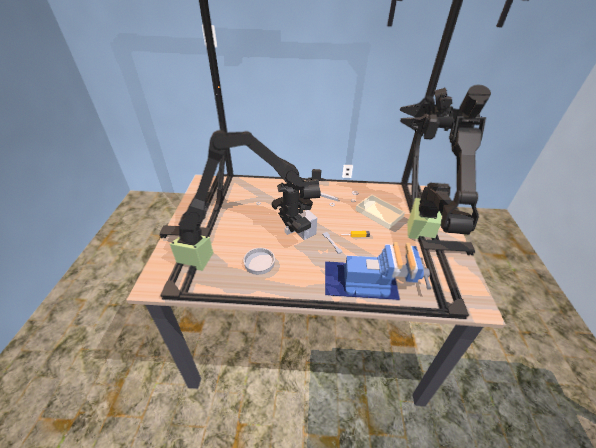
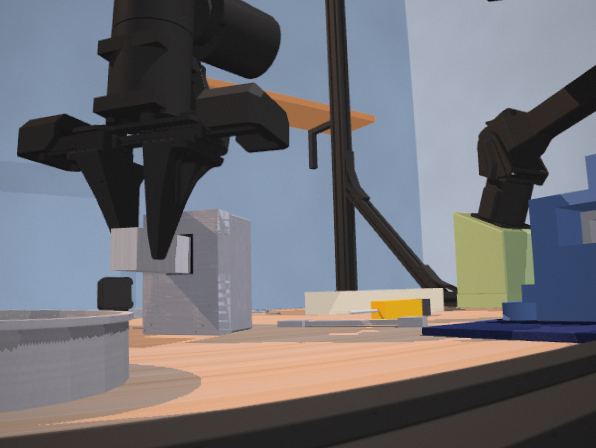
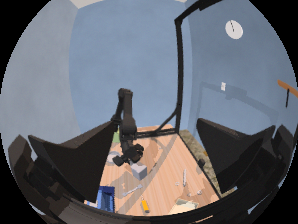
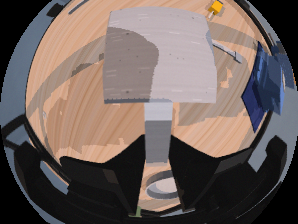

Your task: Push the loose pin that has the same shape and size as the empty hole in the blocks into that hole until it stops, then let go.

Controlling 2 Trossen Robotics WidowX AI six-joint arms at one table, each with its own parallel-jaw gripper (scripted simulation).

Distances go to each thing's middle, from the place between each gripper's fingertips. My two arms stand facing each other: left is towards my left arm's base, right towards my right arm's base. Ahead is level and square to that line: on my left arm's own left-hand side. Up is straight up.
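From my right hand, you'd find the grey block [image 2: 241, 284] 3 cm behind, 8 cm to the left and 4 cm below. The round grey dish [image 2: 58, 359] is 10 cm ahead of my right hand, 13 cm to the right of it and 8 cm below it. There's a dark blue mat [image 1: 334, 271] as well, 21 cm to the left of my right hand, 24 cm ahead of it and 8 cm below it, and the yellow screwdriver [image 2: 395, 309] is 2 cm ahead of that same hand, 27 cm to the left of it and 8 cm below it. Measured to its middle, the grey block is nearer to my right hand than to my left gripper.
My left gripper [image 1: 400, 114] is 10 cm to the left of the yellow screwdriver and 49 cm above it. Counting from my left hand, the dark blue mat is 16 cm to the right, 22 cm ahead and 50 cm below, the grey block is 30 cm to the right, 6 cm behind and 45 cm below, and the cream tray [image 1: 378, 210] is 4 cm to the left, 12 cm behind and 49 cm below. Going by its middle, the yellow screwdriver is nearer to my right hand than to my left gripper.
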